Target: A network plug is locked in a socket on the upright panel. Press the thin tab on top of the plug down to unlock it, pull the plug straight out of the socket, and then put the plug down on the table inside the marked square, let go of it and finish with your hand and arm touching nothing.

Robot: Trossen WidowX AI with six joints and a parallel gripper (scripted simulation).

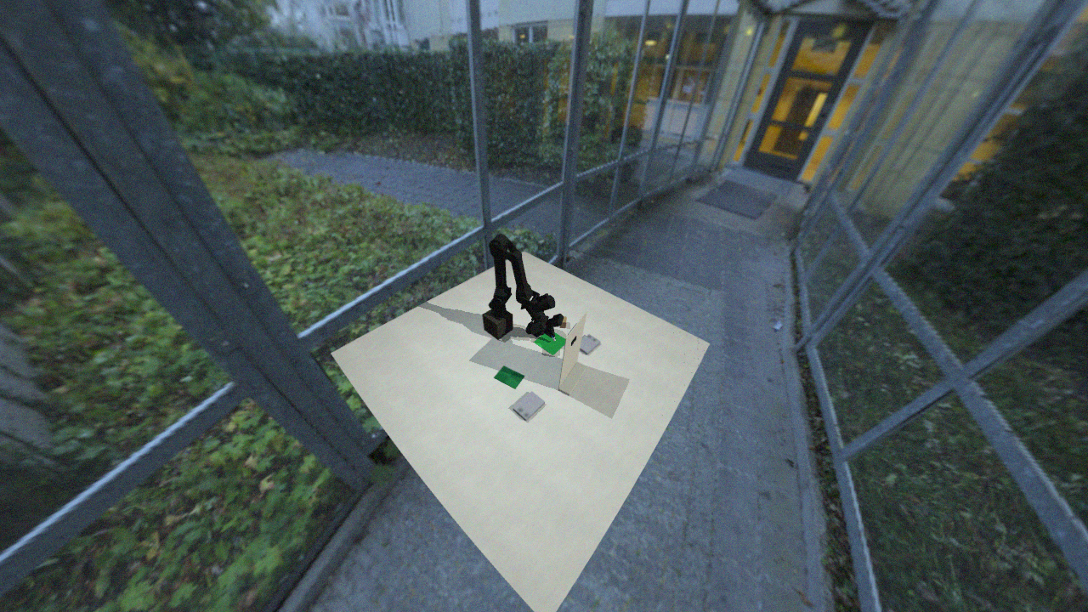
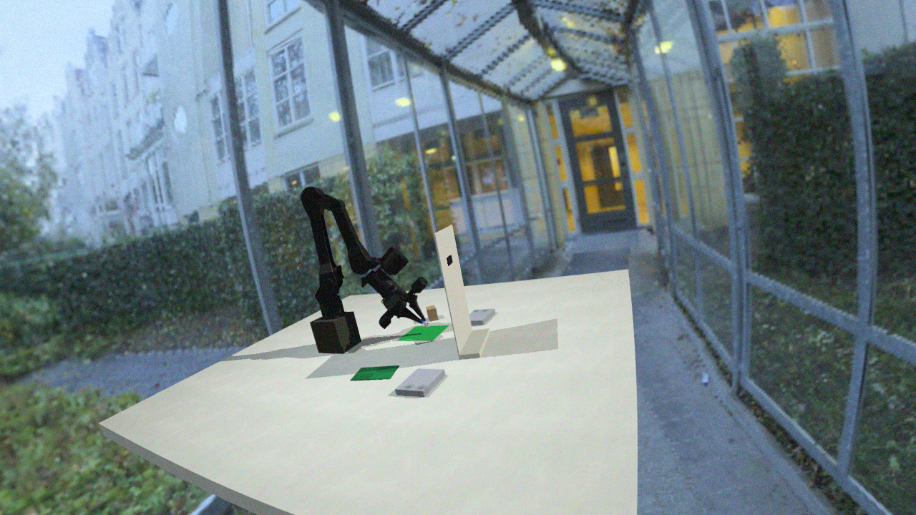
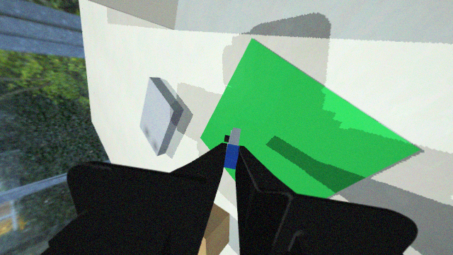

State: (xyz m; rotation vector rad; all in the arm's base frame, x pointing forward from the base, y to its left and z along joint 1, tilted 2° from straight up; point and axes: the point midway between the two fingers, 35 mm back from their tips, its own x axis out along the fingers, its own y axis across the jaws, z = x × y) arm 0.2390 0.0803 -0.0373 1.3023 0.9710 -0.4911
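The bright green marked square is 1 cm behind my gripper tip and 3 cm below it. From my gripper tip the other things lie so: upright panel: 17 cm ahead, 13 cm to the right, 11 cm above; brown block: 2 cm behind, 13 cm to the left, 2 cm below; network plug: right at my gripper tip.
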